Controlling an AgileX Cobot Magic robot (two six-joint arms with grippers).
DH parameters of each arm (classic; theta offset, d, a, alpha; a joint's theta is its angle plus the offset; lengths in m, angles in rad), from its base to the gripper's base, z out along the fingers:
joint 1: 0 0.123 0 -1.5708
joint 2: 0.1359 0 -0.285 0
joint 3: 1.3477 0 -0.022 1.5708
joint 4: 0 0.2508 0 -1.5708
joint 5: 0 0 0.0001 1.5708
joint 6: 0 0.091 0 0
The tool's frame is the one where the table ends.
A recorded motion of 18 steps. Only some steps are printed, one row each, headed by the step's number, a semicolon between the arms.
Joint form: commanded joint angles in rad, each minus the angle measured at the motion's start. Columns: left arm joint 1, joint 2, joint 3, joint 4, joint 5, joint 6; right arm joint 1, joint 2, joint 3, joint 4, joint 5, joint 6.
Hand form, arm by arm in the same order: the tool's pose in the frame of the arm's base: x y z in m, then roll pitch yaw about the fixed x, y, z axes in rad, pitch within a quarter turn. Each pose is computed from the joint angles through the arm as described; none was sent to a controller.
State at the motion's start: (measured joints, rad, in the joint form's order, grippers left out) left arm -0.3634 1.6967 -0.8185 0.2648 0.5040 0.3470; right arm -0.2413 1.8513 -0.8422 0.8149 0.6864 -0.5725
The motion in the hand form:
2: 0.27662 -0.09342 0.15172 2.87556 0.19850 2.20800; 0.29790 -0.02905 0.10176 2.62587 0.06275 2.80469
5: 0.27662 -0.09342 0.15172 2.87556 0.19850 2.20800; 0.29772 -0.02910 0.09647 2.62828 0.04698 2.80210
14: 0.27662 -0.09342 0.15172 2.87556 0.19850 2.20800; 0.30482 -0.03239 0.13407 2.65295 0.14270 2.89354
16: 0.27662 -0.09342 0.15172 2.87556 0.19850 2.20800; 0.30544 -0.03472 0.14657 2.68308 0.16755 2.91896
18: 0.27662 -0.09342 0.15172 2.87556 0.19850 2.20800; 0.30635 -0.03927 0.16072 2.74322 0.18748 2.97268
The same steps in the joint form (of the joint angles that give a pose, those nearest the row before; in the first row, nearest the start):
2: 0.0007 -0.0101 0.0015 -0.0117 -0.0114 -0.0082; -0.0045 0.0546 0.0047 0.0671 -0.0052 -0.0797
5: 0.0007 -0.0101 0.0015 -0.0117 -0.0114 -0.0082; -0.0044 0.0724 0.0047 0.0688 -0.0081 -0.0796
14: 0.0007 -0.0101 0.0015 -0.0117 -0.0114 -0.0082; -0.0045 -0.0241 -0.0541 -0.0474 0.0555 -0.0431
16: 0.0007 -0.0101 0.0015 -0.0117 -0.0114 -0.0082; -0.0044 -0.0575 -0.0736 -0.1087 0.0712 -0.0078
18: 0.0007 -0.0101 0.0015 -0.0117 -0.0114 -0.0082; -0.0044 -0.0894 -0.1079 -0.2146 0.1003 0.0398

